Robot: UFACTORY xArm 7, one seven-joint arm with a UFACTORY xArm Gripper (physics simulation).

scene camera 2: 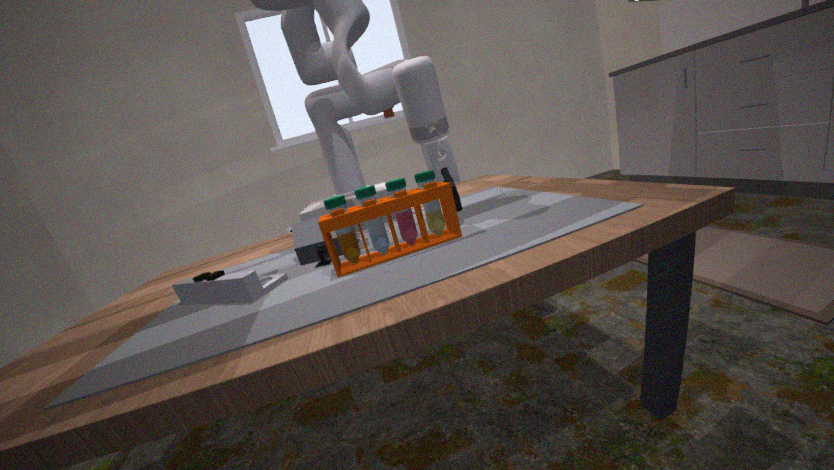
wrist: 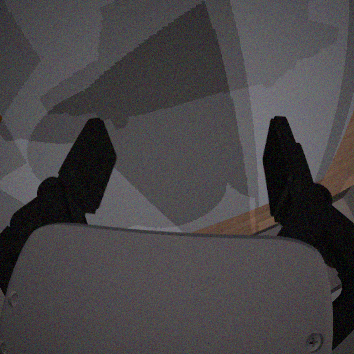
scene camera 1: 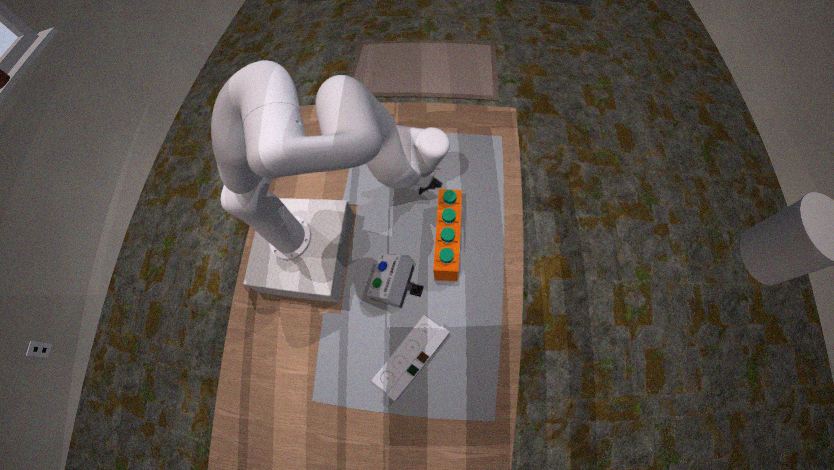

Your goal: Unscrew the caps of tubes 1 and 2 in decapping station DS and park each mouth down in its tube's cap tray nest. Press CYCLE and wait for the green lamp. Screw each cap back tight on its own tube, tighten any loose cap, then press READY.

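Where they show: gripper, fingertip midpoint: (wrist: 185, 135); arm's base at its link origin: (scene camera 2: 352, 193) (scene camera 1: 290, 238).
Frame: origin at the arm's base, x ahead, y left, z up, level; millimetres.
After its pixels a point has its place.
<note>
An orange rack (scene camera 1: 447, 273) {z -19, x 429, y -7 mm} (scene camera 2: 392, 205) {z 0, x 440, y 112 mm} holds upright tubes with green caps on; their numbers cannot be read. The tubes hold amber (scene camera 2: 349, 248) {z -50, x 435, y 25 mm}, pale blue (scene camera 2: 380, 236) {z -47, x 428, y 79 mm}, pink (scene camera 2: 406, 227) {z -45, x 422, y 124 mm} and yellow (scene camera 2: 435, 221) {z -51, x 415, y 176 mm} contents. A grey box (scene camera 1: 402, 283) {z -35, x 323, y -49 mm} has a blue button (scene camera 1: 382, 266) {z -15, x 267, y -21 mm} and a green button (scene camera 1: 377, 282) {z -15, x 265, y -64 mm}; its lettering is too small to read. A white tray (scene camera 1: 389, 390) {z -76, x 346, y -323 mm} (scene camera 2: 218, 291) {z -62, x 429, y -217 mm} has ring-marked nests with no caps seen on them. My gripper (wrist: 185, 135) {z -54, x 263, y 238 mm} (scene camera 2: 458, 204) {z -54, x 263, y 238 mm} is open and empty, low beside the rack's far end, near the yellow tube. One finger is hidden in scene camera 1.
The white arm base (scene camera 1: 332, 286) {z -9, x 156, y -100 mm} stands left of the rack. A black piece (scene camera 1: 415, 289) {z -63, x 355, y -52 mm} sticks out from the grey box towards the rack. The white tray carries two small dark squares. A grey mat (scene camera 1: 356, 379) {z -86, x 254, y -317 mm} (scene camera 2: 280, 318) {z -87, x 546, y -70 mm} covers part of the wooden table (scene camera 1: 274, 408) {z -90, x 46, y -467 mm} (scene camera 2: 373, 326) {z -90, x 620, y 58 mm}.
</note>
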